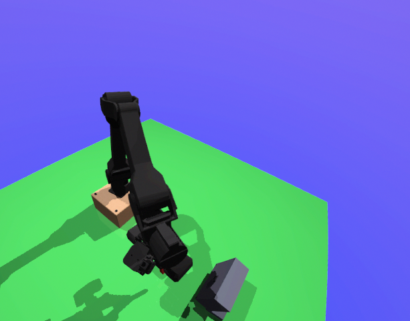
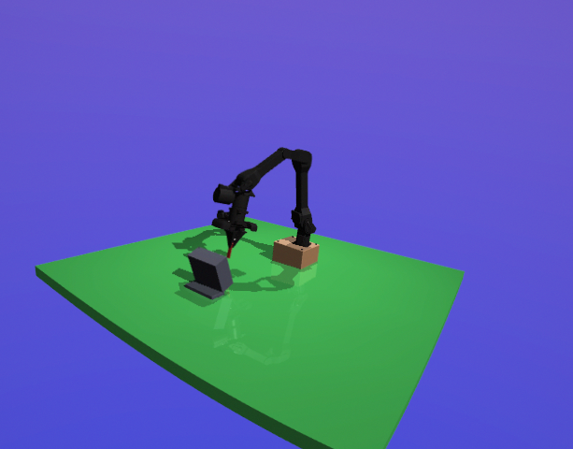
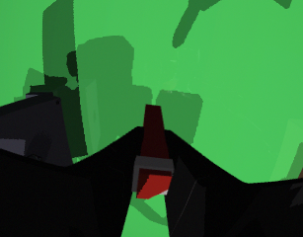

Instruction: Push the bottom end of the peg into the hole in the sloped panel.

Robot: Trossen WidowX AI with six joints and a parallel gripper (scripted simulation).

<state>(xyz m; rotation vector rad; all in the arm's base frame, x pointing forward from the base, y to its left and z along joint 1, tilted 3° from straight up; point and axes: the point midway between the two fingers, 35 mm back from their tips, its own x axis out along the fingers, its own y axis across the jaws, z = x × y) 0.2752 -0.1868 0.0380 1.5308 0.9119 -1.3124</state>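
Now: the grey sloped panel 18 cm ahead of my gripper tip, 3 cm to the left of it and 2 cm below it. Also, from my gripper tip: red peg (2 cm above); then thin grey foot (20 cm ahead, 2 cm to the left, 9 cm below).
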